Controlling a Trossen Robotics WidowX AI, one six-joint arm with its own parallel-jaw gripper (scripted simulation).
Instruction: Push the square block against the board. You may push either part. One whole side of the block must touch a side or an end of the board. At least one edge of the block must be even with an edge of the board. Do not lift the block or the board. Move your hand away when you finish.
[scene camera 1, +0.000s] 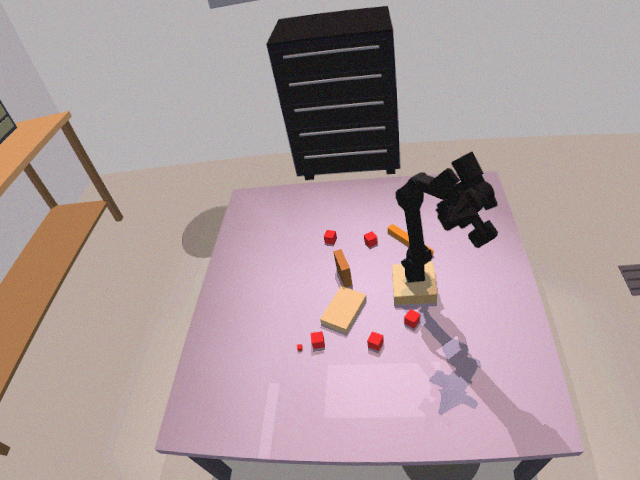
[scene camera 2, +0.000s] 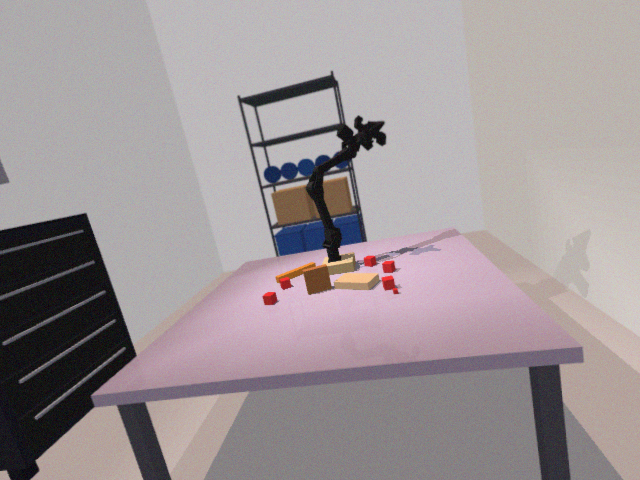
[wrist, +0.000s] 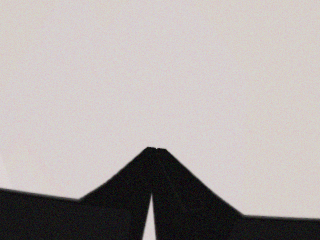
my gripper: scene camera 1; scene camera 2; wrist 154, 157
same spot on my gripper: (scene camera 2: 373, 128) = (scene camera 1: 448, 209)
